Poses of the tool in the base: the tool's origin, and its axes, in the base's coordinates. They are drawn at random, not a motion.
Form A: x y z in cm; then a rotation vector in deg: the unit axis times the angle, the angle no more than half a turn.
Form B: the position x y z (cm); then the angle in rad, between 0 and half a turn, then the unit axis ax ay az. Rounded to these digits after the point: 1 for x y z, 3 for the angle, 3 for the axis.
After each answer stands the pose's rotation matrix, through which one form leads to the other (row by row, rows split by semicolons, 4 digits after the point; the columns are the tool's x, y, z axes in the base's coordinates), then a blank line. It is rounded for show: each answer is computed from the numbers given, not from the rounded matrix.
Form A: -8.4 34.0 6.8 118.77 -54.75 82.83
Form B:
-8.4 34.0 6.8 2.702 0.767 -0.354 0.535
0.2164 -0.7446 0.6314; -0.2891 -0.6666 -0.6871; 0.9325 -0.0339 -0.3595

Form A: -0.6 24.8 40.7 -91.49 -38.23 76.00
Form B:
-0.6 24.8 40.7 2.180 -0.732 -0.306 0.608
0.2708 -0.1463 -0.9515; 0.8511 -0.4253 0.3076; -0.4497 -0.8931 0.0094

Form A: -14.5 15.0 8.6 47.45 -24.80 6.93
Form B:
-14.5 15.0 8.6 0.942 0.879 -0.459 0.128
0.9063 -0.2702 -0.3251; -0.0625 0.6749 -0.7352; 0.4181 0.6866 0.5948

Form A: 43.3 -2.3 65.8 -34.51 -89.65 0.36
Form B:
43.3 -2.3 65.8 1.677 -0.359 -0.933 0.004
0.0371 0.3669 -0.9295; 0.3744 0.8573 0.3534; 0.9265 -0.3611 -0.1056

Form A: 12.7 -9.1 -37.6 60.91 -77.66 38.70
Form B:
12.7 -9.1 -37.6 1.850 0.575 -0.733 0.365
0.1453 -0.8879 -0.4365; -0.1861 0.4088 -0.8934; 0.9717 0.2111 -0.1058

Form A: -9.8 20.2 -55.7 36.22 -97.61 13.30
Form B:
-9.8 20.2 -55.7 1.832 0.345 -0.930 0.127
-0.1083 -0.5262 -0.8434; -0.2813 0.8300 -0.4817; 0.9535 0.1851 -0.2379

